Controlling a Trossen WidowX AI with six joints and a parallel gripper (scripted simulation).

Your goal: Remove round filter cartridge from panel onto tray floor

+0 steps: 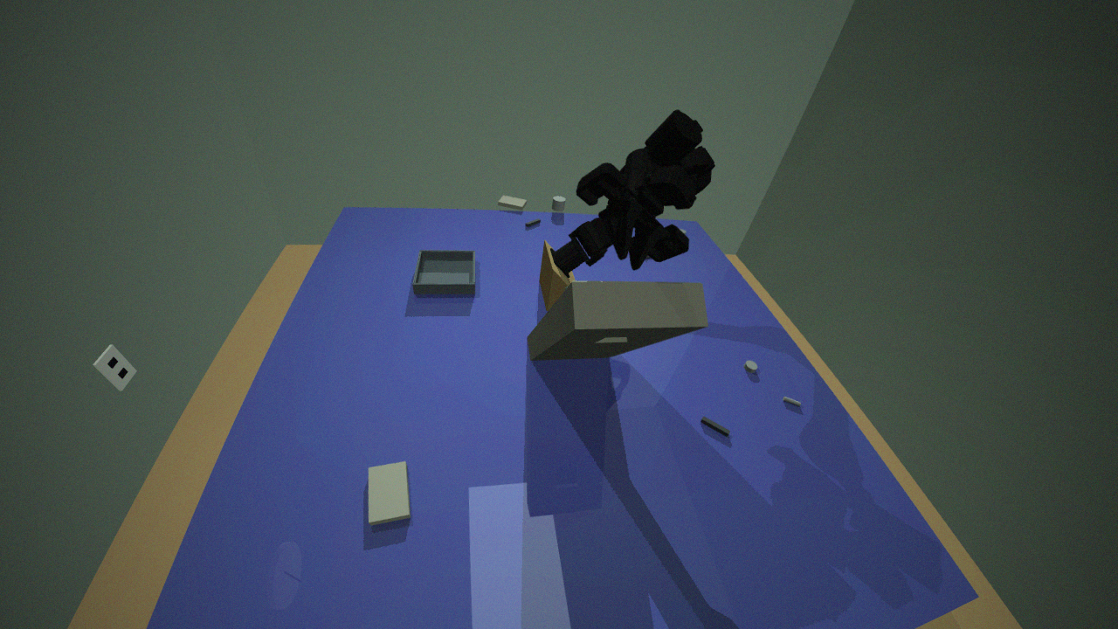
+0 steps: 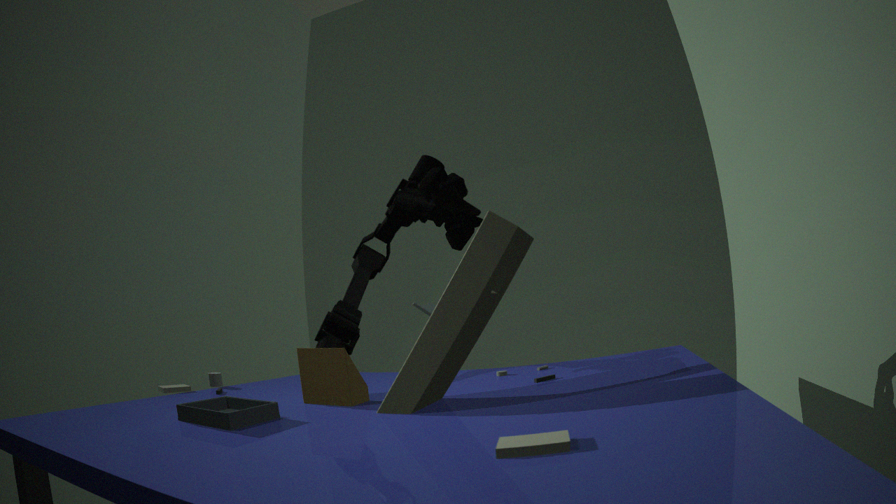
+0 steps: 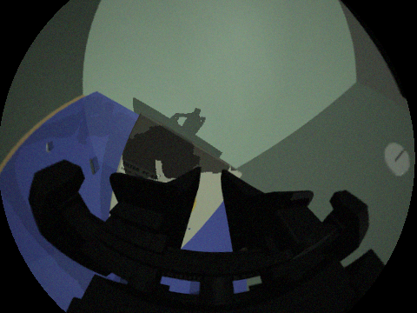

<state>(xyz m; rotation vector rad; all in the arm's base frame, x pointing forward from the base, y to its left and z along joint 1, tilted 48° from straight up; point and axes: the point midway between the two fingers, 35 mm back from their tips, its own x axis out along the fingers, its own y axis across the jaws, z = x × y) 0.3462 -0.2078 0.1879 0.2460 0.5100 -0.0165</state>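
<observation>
Right now the round filter cartridge is 10 mm behind my gripper tip, 10 mm to the left of it and 90 mm below it. Also, from my gripper tip: dark tray: 450 mm behind, 270 mm to the right, 350 mm below.
</observation>
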